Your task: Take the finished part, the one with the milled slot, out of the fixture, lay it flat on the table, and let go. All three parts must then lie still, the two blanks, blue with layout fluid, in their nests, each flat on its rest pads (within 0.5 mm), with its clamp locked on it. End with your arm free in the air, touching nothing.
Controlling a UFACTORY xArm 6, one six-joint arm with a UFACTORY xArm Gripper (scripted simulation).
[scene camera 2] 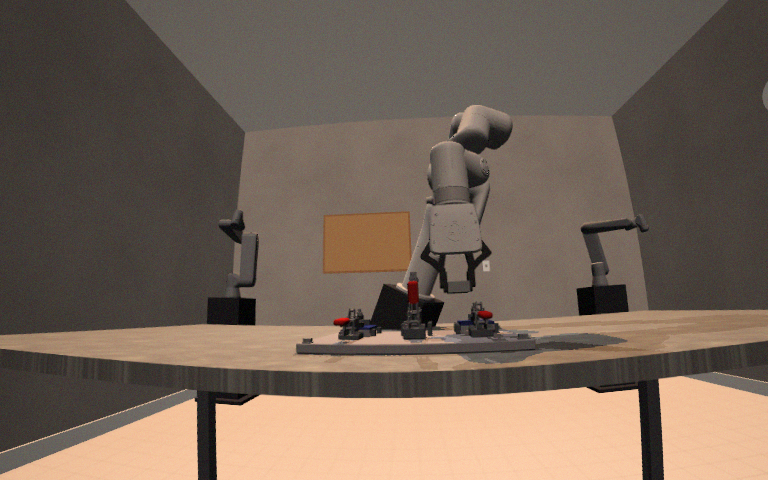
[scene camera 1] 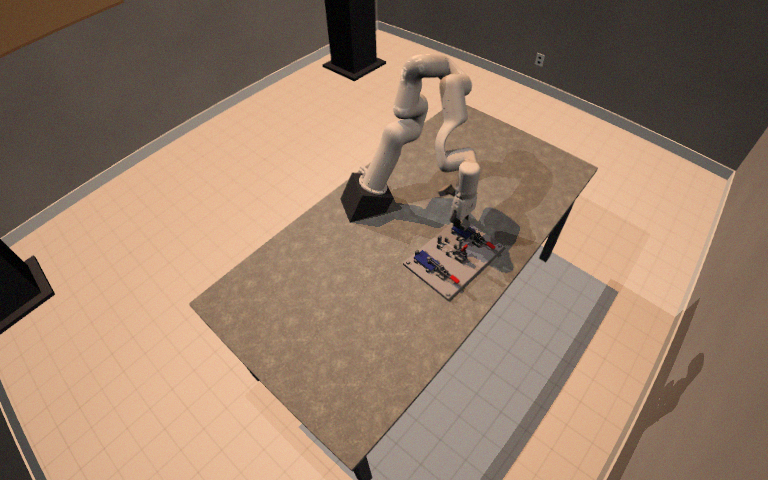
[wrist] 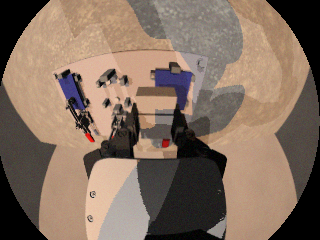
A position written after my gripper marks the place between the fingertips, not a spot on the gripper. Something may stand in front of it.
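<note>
My gripper [wrist: 155, 111]. Finished part [wrist: 156, 105]. Blue blank [wrist: 181, 82]. Fixture plate [scene camera 1: 478, 258], [wrist: 137, 64] too.
</note>
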